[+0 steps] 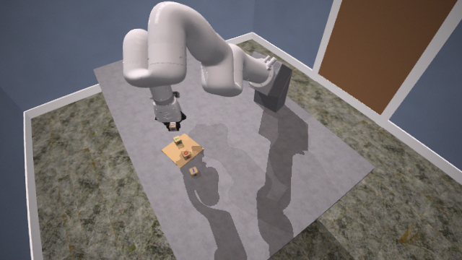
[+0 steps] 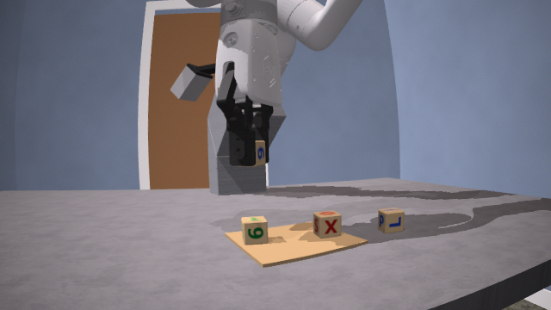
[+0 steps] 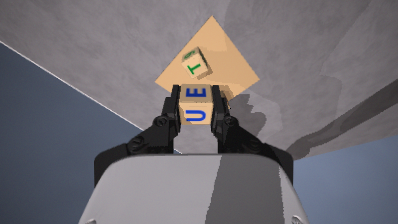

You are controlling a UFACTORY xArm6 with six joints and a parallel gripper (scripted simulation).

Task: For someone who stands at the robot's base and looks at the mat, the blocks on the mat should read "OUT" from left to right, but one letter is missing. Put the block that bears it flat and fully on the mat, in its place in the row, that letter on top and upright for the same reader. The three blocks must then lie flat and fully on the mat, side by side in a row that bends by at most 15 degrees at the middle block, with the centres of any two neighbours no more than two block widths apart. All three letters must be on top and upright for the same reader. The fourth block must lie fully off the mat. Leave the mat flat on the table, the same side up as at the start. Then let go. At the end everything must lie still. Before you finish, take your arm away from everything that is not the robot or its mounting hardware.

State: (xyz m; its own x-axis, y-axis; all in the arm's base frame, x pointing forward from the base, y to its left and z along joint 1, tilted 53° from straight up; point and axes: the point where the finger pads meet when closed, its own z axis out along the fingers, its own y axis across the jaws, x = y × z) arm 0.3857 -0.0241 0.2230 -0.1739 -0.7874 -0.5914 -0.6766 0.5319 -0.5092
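The tan mat is 2 cm behind my hand, 5 cm to the left of it and 12 cm below it. Also, from my hand: block 3 cm behind, 9 cm to the left, 10 cm below.
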